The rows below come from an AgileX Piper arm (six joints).
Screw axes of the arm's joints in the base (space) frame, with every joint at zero. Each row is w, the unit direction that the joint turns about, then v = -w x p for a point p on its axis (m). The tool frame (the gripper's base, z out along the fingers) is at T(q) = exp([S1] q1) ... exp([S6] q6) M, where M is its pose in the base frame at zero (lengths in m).
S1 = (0, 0, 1, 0, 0, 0)
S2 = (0, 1, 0, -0.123, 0, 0)
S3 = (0, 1, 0, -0.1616, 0, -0.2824)
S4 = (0.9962, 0, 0.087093, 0, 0.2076, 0)
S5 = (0, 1, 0, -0.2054, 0, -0.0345)
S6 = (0.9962, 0, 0.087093, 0, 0.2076, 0)
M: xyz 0.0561 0 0.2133 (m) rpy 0 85.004 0 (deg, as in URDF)
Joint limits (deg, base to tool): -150..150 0..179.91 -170..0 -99.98..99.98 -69.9..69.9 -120..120
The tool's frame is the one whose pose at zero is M.
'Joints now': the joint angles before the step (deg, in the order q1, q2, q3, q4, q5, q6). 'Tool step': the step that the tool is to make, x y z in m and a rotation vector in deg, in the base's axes. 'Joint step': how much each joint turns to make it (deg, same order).
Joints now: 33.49 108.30 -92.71 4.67 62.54 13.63
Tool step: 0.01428 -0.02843 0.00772 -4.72 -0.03 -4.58
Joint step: -3.59 0.00 -2.05 -4.68 4.44 2.02
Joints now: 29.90 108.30 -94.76 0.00 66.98 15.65
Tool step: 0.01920 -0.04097 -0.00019 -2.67 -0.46 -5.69
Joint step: -5.94 0.00 0.00 -2.64 0.81 0.12
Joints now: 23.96 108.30 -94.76 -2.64 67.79 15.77
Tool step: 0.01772 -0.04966 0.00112 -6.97 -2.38 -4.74
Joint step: -6.04 0.00 0.00 -7.38 0.25 -0.23
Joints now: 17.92 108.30 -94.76 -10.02 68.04 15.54
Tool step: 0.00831 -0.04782 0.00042 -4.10 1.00 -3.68
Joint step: -6.31 0.00 0.00 -3.13 1.56 -2.58
